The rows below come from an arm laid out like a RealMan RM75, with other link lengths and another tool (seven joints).
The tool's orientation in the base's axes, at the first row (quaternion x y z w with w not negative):
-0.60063, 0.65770, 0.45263, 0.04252
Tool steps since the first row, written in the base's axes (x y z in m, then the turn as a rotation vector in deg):
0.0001, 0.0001, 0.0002, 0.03, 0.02, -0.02
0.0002, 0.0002, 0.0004, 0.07, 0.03, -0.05
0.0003, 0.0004, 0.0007, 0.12, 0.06, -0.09
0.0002, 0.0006, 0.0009, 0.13, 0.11, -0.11
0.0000, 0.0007, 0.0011, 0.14, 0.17, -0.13
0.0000, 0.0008, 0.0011, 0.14, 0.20, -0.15
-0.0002, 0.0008, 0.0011, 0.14, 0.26, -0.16
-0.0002, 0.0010, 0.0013, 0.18, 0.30, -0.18
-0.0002, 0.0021, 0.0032, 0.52, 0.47, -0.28
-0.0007, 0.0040, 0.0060, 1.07, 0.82, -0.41
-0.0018, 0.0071, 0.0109, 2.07, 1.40, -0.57
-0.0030, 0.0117, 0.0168, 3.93, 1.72, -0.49
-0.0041, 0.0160, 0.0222, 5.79, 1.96, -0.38
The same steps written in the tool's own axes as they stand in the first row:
-0.0002, 0.0000, -0.0001, -0.01, -0.04, 0.01
-0.0004, 0.0000, -0.0002, -0.01, -0.09, 0.01
-0.0008, 0.0001, -0.0003, -0.02, -0.16, 0.03
-0.0010, 0.0002, -0.0002, -0.05, -0.18, 0.07
-0.0012, 0.0005, -0.0002, -0.09, -0.21, 0.12
-0.0013, 0.0005, -0.0001, -0.10, -0.22, 0.15
-0.0012, 0.0007, 0.0000, -0.14, -0.24, 0.19
-0.0015, 0.0007, 0.0000, -0.17, -0.29, 0.21
-0.0034, 0.0016, -0.0004, -0.33, -0.64, 0.21
-0.0064, 0.0033, -0.0006, -0.66, -1.22, 0.25
-0.0114, 0.0065, -0.0009, -1.28, -2.21, 0.23
-0.0180, 0.0101, -0.0008, -2.08, -3.75, -0.52
-0.0242, 0.0134, -0.0007, -2.84, -5.26, -1.33

